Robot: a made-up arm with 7 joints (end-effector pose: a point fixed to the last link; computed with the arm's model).
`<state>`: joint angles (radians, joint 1 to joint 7).
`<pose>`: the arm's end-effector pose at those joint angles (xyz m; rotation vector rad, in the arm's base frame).
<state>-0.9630 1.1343 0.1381 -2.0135 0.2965 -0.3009 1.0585</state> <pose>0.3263 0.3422 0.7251 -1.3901 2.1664 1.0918</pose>
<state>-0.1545 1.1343 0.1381 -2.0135 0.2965 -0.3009 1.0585</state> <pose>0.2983 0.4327 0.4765 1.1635 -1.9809 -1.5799</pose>
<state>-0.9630 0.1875 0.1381 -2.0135 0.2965 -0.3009 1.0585</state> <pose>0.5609 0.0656 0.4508 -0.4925 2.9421 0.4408</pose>
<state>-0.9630 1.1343 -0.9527 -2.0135 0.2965 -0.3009 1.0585</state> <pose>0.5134 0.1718 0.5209 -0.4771 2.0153 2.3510</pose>
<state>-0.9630 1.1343 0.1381 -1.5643 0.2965 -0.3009 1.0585</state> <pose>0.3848 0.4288 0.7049 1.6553 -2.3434 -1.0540</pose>
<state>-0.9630 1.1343 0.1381 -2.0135 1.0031 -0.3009 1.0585</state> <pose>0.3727 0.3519 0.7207 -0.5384 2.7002 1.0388</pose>
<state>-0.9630 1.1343 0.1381 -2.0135 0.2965 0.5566 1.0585</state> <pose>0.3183 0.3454 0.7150 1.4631 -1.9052 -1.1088</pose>
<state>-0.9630 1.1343 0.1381 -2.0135 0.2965 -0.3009 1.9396</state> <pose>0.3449 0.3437 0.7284 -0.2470 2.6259 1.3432</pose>
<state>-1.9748 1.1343 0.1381 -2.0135 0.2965 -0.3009 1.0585</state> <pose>0.0900 0.2644 0.9388 -1.1237 1.5794 0.2001</pose>
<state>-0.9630 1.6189 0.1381 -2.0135 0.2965 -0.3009 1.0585</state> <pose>0.1329 0.3355 0.8659 -1.7175 1.6258 1.3229</pose>
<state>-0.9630 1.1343 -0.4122 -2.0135 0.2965 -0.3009 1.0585</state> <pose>0.4469 0.2432 0.6569 -0.9862 2.1688 1.7565</pose>
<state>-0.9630 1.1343 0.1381 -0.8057 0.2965 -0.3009 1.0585</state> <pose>0.4124 0.5630 0.5928 1.4339 -1.7352 -0.6060</pose>
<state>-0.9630 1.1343 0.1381 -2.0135 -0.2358 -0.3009 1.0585</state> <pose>0.3001 0.3188 0.7162 -1.8973 1.6287 1.0506</pose>
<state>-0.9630 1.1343 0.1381 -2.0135 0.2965 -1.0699 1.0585</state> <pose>0.3253 0.3345 0.7343 -0.8917 1.6866 0.7323</pose>
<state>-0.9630 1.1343 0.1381 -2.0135 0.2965 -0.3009 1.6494</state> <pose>0.3385 0.3446 0.7285 -0.6510 2.5187 1.2826</pose>
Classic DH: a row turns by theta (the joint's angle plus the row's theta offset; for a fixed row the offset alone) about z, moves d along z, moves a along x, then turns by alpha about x. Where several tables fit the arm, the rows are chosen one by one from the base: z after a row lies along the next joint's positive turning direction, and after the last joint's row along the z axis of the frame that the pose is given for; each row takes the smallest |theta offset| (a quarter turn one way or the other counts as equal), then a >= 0, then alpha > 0; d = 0 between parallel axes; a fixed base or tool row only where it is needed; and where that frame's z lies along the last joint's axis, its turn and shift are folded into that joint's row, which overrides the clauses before.
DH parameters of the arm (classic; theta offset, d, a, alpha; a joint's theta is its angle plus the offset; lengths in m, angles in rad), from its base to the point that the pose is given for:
base (fixed): 0 0.4946 0.003 -1.2217
joint 1: 1.5708 -0.0554 0.0061 1.5708
joint 2: 1.2217 -0.003 0.019 -1.5708
joint 3: -1.5708 -0.504 0.053 -1.5708
joint 4: 0 0.055 -0.049 1.5708
joint 5: 0 -0.231 0.019 -1.5708
joint 6: 0 0.047 -0.019 1.5708
joint 7: -1.4935 -0.0747 -0.0054 -0.2601
tool (fixed): -0.2309 0.0835 0 0

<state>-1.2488 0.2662 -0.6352 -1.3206 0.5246 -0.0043 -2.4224</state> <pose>0.6762 -0.1798 0.4643 -2.2235 -0.5754 0.3535</pose>
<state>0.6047 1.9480 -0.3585 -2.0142 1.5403 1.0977 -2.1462</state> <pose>0.2271 0.4561 0.4904 0.5491 -0.1674 2.0185</pose>
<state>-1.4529 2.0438 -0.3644 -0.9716 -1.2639 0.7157 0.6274</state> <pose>-0.0217 0.4359 0.9225 1.9852 1.4134 0.3537</pose>
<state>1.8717 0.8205 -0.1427 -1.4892 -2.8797 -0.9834 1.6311</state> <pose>-0.5761 0.1999 0.4326 1.9623 -0.5323 2.0699</pose>
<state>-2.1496 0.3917 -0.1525 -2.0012 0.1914 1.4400 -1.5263</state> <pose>0.2255 -0.1361 0.9457 -2.6789 -0.4442 0.5780</pose>
